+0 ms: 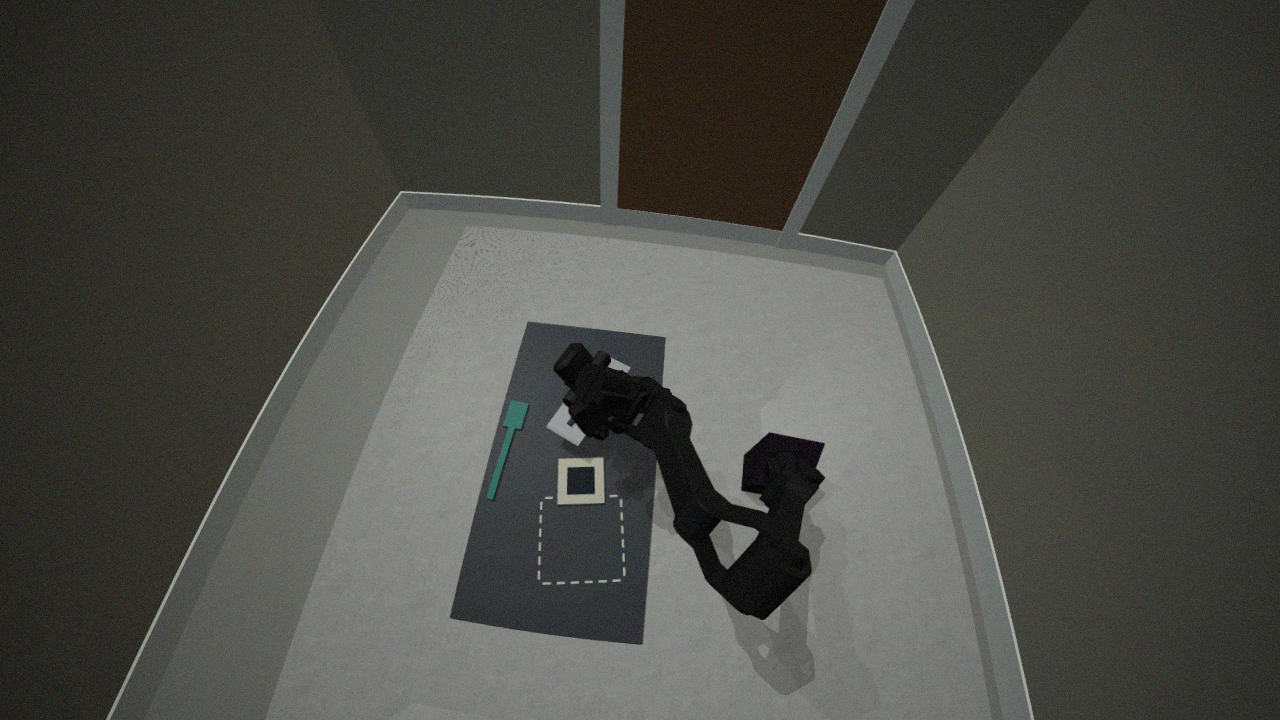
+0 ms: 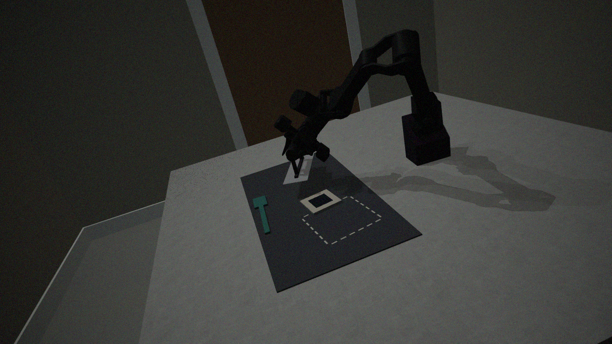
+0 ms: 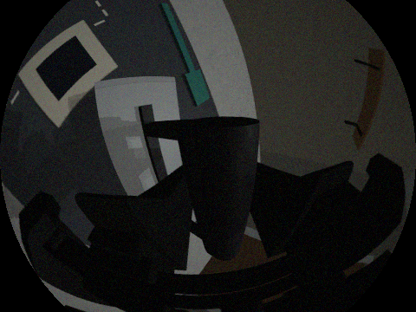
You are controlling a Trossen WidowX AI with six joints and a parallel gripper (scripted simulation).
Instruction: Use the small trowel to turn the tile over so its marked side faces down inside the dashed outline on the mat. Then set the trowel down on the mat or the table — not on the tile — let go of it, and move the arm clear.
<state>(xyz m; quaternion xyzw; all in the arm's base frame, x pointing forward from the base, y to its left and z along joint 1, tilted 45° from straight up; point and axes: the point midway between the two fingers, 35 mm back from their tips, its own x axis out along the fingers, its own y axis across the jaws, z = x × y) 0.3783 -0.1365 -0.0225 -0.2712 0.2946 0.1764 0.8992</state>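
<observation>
Now: the dark mat 10 mm behind my gripper tip, 110 mm to the left of it and 120 mm below it. From my gripper tip the other things lie so: green trowel 130 mm ahead, 80 mm to the left, 100 mm below; tile 30 mm behind, 160 mm to the left, 100 mm below.
</observation>
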